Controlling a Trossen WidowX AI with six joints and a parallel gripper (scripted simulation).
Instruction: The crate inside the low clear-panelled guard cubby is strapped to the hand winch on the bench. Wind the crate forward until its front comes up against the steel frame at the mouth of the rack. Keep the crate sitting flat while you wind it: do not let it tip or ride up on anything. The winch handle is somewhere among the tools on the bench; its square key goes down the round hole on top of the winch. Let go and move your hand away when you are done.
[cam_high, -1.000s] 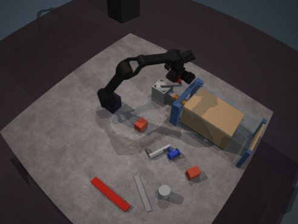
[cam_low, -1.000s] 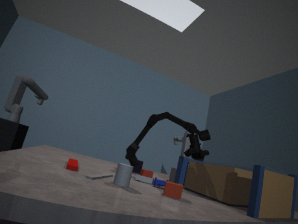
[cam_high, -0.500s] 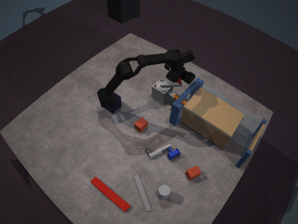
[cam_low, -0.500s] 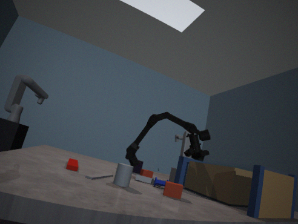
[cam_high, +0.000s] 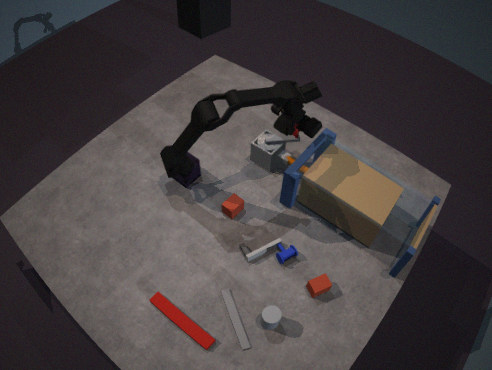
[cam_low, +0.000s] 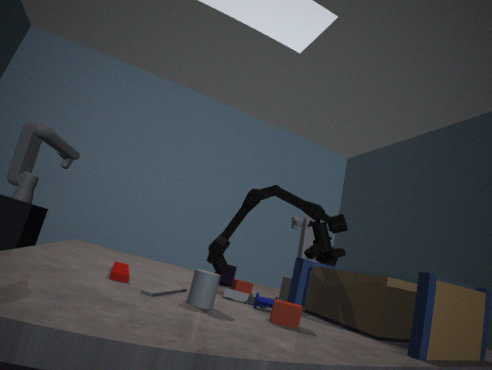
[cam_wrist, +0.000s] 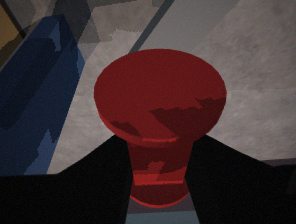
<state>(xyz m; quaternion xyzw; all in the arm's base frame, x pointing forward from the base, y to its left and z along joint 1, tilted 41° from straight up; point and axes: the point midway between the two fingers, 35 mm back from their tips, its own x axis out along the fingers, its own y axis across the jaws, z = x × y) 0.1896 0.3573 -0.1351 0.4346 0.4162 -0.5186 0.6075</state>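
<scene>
The winch handle with red knob lies 20 mm behind my gripper tip, 50 mm to the right of it and 30 mm below it. From my gripper tip the other things lie so: blue t-shaped piece: 260 mm ahead, 340 mm to the right, 120 mm below; grey strip: 310 mm ahead, 610 mm to the right, 130 mm below; grey winch: 70 mm behind, 110 mm to the right, 100 mm below.
</scene>
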